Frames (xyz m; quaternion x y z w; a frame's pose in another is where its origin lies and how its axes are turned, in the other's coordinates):
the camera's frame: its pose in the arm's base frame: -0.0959 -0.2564 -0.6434 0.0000 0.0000 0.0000 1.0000
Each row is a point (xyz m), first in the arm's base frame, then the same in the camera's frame.
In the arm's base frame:
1: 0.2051 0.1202 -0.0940
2: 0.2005 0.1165 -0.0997
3: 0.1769 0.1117 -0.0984
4: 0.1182 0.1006 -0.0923
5: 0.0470 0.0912 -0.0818
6: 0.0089 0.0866 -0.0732
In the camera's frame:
1: 0.3010 0.3766 0.5494
2: 0.2964 0.3729 0.5437
3: 0.2728 0.3681 0.5450
4: 0.2141 0.3570 0.5511
5: 0.1429 0.3476 0.5616
6: 0.1048 0.3430 0.5702

